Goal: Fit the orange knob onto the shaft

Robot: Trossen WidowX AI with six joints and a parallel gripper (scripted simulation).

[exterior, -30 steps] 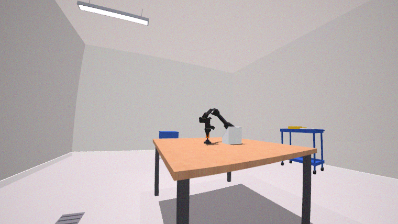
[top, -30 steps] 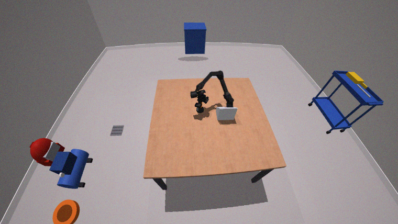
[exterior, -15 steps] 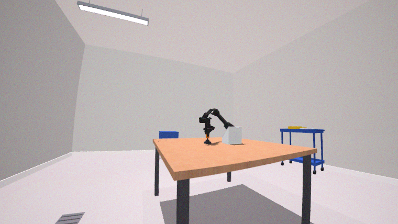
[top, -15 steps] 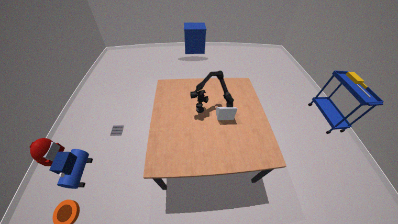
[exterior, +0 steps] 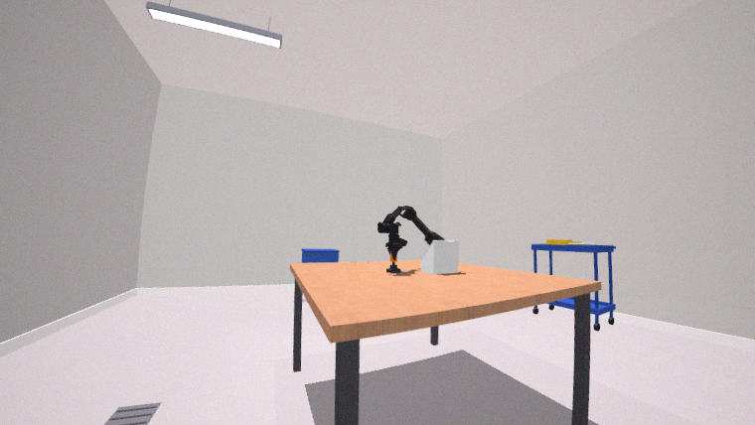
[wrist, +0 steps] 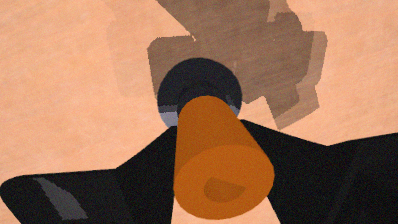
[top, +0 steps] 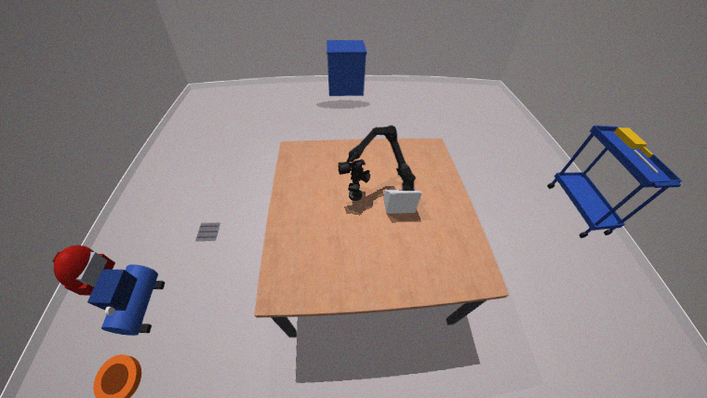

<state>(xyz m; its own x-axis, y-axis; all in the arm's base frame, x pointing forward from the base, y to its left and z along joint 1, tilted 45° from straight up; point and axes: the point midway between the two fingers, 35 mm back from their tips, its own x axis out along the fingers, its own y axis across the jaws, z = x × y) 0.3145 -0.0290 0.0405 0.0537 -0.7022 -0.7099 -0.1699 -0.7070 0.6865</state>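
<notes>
The orange knob is 2 cm above my gripper tip. Round my gripper tip: dark round pedestal (4 cm below).
</notes>
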